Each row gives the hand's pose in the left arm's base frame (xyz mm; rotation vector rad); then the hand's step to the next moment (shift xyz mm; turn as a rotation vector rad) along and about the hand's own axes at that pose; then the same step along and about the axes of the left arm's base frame.
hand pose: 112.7 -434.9 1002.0 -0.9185 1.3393 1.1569
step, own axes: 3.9 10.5 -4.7 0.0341 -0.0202 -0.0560
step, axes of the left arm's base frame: -11.7 -1.8 -2.8 0.0025 -0.0557 -0.0400
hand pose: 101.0 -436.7 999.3 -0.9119 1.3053 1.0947
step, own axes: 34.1 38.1 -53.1 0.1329 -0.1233 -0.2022
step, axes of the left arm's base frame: -52.7 -37.5 -35.3 0.0570 -0.2135 -0.1579
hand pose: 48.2 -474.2 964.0 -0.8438 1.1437 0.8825
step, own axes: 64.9 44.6 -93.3 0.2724 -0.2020 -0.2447
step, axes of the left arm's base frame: -64.9 -56.1 -86.9 0.1367 -0.2640 -0.2941
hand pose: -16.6 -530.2 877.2 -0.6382 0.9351 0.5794
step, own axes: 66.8 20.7 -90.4 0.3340 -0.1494 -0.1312
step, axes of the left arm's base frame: -31.8 -39.0 -102.6 0.1906 -0.1364 -0.3101
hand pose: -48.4 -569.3 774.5 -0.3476 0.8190 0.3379
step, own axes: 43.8 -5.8 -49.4 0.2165 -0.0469 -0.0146
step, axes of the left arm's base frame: -1.6 -19.3 -63.4 0.1481 -0.0140 -0.1648
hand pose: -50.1 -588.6 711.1 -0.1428 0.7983 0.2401
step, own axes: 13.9 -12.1 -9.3 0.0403 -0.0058 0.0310
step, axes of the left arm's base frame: 6.2 -11.5 -16.0 0.0501 0.0075 -0.0075
